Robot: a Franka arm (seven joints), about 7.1 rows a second.
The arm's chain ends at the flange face. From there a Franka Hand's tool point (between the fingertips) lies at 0.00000 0.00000 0.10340 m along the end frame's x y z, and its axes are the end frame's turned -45 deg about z.
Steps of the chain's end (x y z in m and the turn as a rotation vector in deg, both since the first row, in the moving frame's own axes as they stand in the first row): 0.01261 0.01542 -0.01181 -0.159 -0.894 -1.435; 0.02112 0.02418 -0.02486 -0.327 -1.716 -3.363; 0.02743 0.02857 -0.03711 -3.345 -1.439 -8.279
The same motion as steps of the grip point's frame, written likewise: -0.00334 0.01890 -0.01182 0.520 -0.745 -1.435; -0.00482 0.03034 -0.02491 0.982 -1.445 -3.363; -0.00671 0.04246 -0.03732 -1.348 -3.383 -8.279
